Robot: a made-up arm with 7 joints. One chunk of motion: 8 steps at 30 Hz.
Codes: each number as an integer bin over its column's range. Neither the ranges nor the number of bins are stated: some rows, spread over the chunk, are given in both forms.
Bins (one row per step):
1: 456 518 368 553 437 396 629
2: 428 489 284 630 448 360 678
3: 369 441 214 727 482 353 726
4: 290 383 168 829 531 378 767
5: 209 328 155 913 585 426 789
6: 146 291 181 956 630 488 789
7: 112 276 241 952 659 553 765
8: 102 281 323 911 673 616 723
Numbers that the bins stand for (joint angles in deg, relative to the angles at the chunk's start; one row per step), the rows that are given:
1: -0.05 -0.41 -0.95 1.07 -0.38 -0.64 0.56
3: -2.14 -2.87 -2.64 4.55 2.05 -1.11 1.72
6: -7.49 -7.68 -3.01 9.14 10.05 0.37 2.48
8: -8.55 -8.00 -1.44 8.24 12.38 1.78 1.68
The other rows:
2: -0.72 -1.34 -1.87 2.61 0.22 -1.04 1.14
4: -4.03 -4.73 -3.15 6.60 4.70 -0.84 2.21
5: -5.98 -6.49 -3.29 8.28 7.62 -0.31 2.48
7: -8.31 -8.16 -2.35 9.06 11.62 1.09 2.19

